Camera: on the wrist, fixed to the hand. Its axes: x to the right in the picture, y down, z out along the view.
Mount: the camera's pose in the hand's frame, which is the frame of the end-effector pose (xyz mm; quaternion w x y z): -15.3 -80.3 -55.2 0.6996 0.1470 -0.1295 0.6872
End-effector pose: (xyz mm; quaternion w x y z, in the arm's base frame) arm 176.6 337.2 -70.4 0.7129 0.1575 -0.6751 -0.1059
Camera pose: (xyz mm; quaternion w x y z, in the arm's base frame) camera 235.5 272.8 -116.3 0.4609 -0.2627 -0.6884 0.4946
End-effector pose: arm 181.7 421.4 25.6 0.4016 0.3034 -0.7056 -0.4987
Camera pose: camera 239.5 383.1 -44.6 0.4877 -0.2782 -0.8275 -0.0085
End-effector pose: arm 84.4 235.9 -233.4 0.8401 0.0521 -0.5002 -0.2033
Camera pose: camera 102.3 162.3 -296.6 0.6550 -0.2101 -0.5244 0.5019
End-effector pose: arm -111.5 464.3 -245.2 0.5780 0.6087 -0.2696 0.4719
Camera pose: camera -62.1 528.8 -301.1 0.0443 -0.3866 0.6124 -0.6881
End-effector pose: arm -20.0 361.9 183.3 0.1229 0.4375 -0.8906 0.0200
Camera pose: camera 63.1 332.2 227.4 0.1074 0.2853 0.9366 -0.1727
